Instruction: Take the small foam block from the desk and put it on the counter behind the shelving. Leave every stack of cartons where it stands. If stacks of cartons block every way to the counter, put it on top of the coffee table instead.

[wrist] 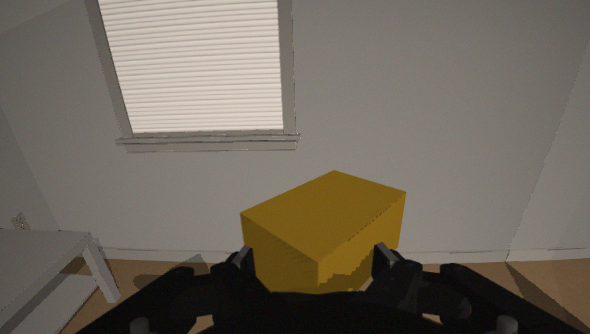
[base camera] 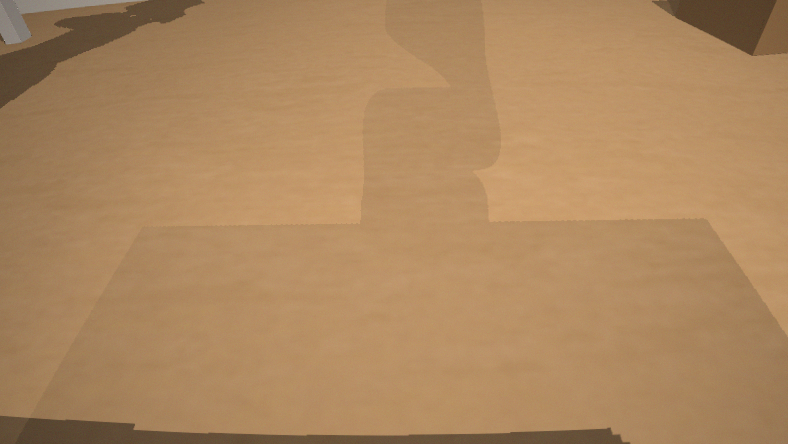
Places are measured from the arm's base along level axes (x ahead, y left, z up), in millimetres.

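Where they show: gripper, fingertip midpoint: [wrist: 313, 258].
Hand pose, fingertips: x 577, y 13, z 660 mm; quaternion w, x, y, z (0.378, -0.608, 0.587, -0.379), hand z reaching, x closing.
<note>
Each offset is from my fingertips to the centre of the thing. "spot": to the spot under its first point. Level surfaces: height alone.
The small foam block @(10 mm right, 11 mm ahead, 12 mm up) [wrist: 322, 220] is a yellow box, held in the wrist view with one corner toward the camera. My gripper [wrist: 313, 258] is shut on it, one fingertip at each side. The white coffee table @(607 mm down) [wrist: 40, 255] stands at the lower left of the wrist view, near the wall; part of its top, a leg and its lower shelf show. In the base view, the foot of a white leg @(spot: 1061 mm left, 690 mm ahead, 1009 mm down) [base camera: 15, 24] shows at the top left. A brown carton @(spot: 710 mm right, 523 mm ahead, 1021 mm down) [base camera: 722, 22] stands on the floor at the top right of the base view. The counter, the desk and the shelving do not show.
A grey wall [wrist: 400, 100] with a blind-covered window @(spot: 487 mm left, 1014 mm ahead, 74 mm up) [wrist: 200, 70] stands ahead, and its baseboard meets the wooden floor @(1057 mm down) [base camera: 248, 154]. The wall has a corner at the right of the wrist view. Shadows of the arm and base lie on the floor ahead.
</note>
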